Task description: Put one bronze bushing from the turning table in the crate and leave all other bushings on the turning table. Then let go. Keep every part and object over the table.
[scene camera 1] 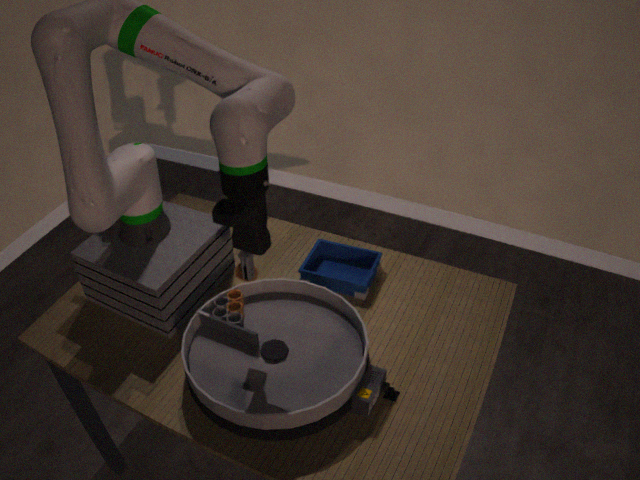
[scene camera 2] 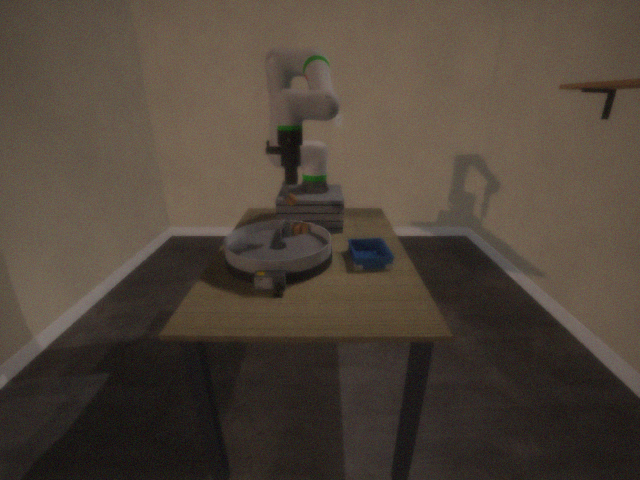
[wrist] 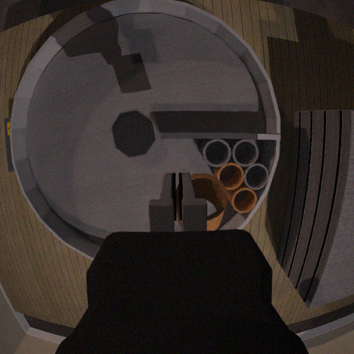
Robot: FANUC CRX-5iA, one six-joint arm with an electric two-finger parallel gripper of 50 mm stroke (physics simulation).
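Frame: origin at the arm's base, x ahead, y left, z up, level; centimetres.
Where they show: gripper, fingertip midpoint: (scene camera 1: 248, 276) (scene camera 2: 285, 198); arm's base at its link origin: (scene camera 1: 144, 230) (scene camera 2: 314, 190).
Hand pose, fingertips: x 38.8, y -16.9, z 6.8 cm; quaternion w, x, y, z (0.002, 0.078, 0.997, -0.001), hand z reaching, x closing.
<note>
Each offset is from my fingertips to the top centre of the thing. "*": to the spot under its first point. Level surfaces: height alone.
My gripper (scene camera 1: 247, 258) (wrist: 177, 186) is shut on the wall of a bronze bushing {dx -1.5, dy +2.1, dz +1.9 cm} (scene camera 1: 239, 273) (scene camera 2: 292, 199) (wrist: 216, 194). It holds the bushing in the air, higher than the turning table's rim, with the fingers pointing down. The turning table (scene camera 1: 310, 415) (scene camera 2: 273, 265) (wrist: 20, 130) is a round grey tray with a raised rim and a straight divider. Two other bronze bushings {dx -6.9, dy +3.8, dz -14.1 cm} (scene camera 1: 235, 308) (wrist: 243, 201) stand on it beside the divider, next to several grey bushings {dx -5.4, dy +0.3, dz -14.1 cm} (scene camera 1: 234, 323) (wrist: 217, 141). The blue crate {dx +12.1, dy +31.9, dz -18.2 cm} (scene camera 1: 330, 280) (scene camera 2: 369, 263) looks empty; it does not show in the wrist view.
A stacked grey robot base (scene camera 1: 196, 289) (scene camera 2: 310, 217) (wrist: 330, 200) stands close to the turning table. A grey box with a yellow label {* dx +29.1, dy -10.3, dz -17.4 cm} (scene camera 1: 368, 392) (scene camera 2: 266, 280) is on the turning table's outer side. The wooden table {dz -23.2 cm} (scene camera 1: 429, 351) (scene camera 2: 330, 310) carries everything.
</note>
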